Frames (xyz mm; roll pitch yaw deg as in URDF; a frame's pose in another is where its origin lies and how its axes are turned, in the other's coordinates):
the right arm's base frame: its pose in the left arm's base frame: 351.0 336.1 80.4 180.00 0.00 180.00
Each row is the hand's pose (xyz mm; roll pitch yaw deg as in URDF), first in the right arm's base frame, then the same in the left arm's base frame.
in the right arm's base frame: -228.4 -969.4 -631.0 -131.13 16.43 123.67
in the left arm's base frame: 579.4 -633.3 711.4 48.87 -16.43 56.33
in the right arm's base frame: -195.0 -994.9 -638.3 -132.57 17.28 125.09
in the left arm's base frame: 546.0 -658.8 718.7 47.43 -17.28 54.91
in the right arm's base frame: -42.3 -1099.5 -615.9 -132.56 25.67 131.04
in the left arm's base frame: 393.3 -763.4 696.3 47.44 -25.67 48.96
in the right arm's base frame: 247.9 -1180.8 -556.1 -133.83 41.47 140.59
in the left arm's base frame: 103.1 -844.7 636.5 46.17 -41.47 39.41
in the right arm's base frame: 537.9 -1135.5 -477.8 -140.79 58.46 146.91
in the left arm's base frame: -186.9 -799.4 558.2 39.21 -58.46 33.09
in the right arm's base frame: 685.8 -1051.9 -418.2 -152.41 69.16 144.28
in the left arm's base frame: -334.8 -715.8 498.6 27.59 -69.16 35.72
